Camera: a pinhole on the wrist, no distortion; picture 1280 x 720 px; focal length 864.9 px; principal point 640.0 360.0 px. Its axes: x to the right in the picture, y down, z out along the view. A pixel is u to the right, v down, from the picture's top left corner.
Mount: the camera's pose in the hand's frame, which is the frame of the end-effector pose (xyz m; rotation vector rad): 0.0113 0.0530 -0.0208 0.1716 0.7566 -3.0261
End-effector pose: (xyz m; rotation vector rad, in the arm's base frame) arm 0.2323 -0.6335 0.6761 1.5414 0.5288 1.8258
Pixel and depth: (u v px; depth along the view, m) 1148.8 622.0 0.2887
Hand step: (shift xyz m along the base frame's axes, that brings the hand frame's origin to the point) 0.2170 -0.0433 -0.1986
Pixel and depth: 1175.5 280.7 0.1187
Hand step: 0.0810 -0.0680 -0.0290
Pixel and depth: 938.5 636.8 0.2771
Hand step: 0.2086 0.0083 -0.1446
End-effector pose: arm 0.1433 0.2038 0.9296 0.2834 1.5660 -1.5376
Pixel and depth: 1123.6 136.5 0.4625
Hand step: 0.3060 -0.2549 0.3213
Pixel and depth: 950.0 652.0 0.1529
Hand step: 0.0228 -0.0634 0.0981
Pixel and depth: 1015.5 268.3 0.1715
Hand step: 0.0939 -0.0842 0.0873
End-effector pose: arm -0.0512 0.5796 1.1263 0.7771 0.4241 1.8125
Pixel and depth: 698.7 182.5 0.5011
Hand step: 0.3979 -0.0744 0.2548
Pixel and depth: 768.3 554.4 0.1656
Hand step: 0.1176 -0.0132 0.0313
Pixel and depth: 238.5 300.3 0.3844
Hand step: 0.2798 0.1495 0.2321
